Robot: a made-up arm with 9 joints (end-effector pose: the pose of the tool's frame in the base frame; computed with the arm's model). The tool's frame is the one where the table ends. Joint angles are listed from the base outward.
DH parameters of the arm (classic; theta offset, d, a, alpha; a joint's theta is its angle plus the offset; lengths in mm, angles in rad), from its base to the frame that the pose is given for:
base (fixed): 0 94.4 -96.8 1.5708
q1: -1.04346 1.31 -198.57 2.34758
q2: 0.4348 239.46 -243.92 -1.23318
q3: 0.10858 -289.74 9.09 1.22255
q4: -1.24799 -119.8 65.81 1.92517
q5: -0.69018 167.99 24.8 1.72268
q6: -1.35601 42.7 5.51 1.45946
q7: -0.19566 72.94 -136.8 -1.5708
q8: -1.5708 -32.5 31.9 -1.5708
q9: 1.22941 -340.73 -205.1 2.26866
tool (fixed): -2.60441 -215.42 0 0
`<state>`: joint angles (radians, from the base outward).
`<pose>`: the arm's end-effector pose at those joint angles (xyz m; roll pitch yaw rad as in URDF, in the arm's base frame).
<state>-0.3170 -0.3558 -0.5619 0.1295 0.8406 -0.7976 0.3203 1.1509 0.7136</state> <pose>0.5124 0.0365 0.6682 1.2224 0.4150 -0.6635</pose>
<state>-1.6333 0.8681 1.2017 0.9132 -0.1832 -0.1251 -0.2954 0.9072 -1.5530</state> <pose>-0.4750 0.5448 -0.3829 1.3907 0.7576 2.8298</pose>
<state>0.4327 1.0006 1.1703 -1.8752 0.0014 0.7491 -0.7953 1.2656 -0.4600</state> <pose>0.1302 0.0921 0.5778 -3.0383 -0.7104 -0.7190</pose>
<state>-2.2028 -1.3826 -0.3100 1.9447 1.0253 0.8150 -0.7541 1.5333 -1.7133</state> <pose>0.6917 -0.1990 -0.1314 1.2568 0.3833 -0.6764</pose>
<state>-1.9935 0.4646 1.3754 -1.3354 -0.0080 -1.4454 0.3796 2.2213 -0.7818</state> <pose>0.4721 0.8468 0.0449 1.9834 -0.0827 0.7278</pose>
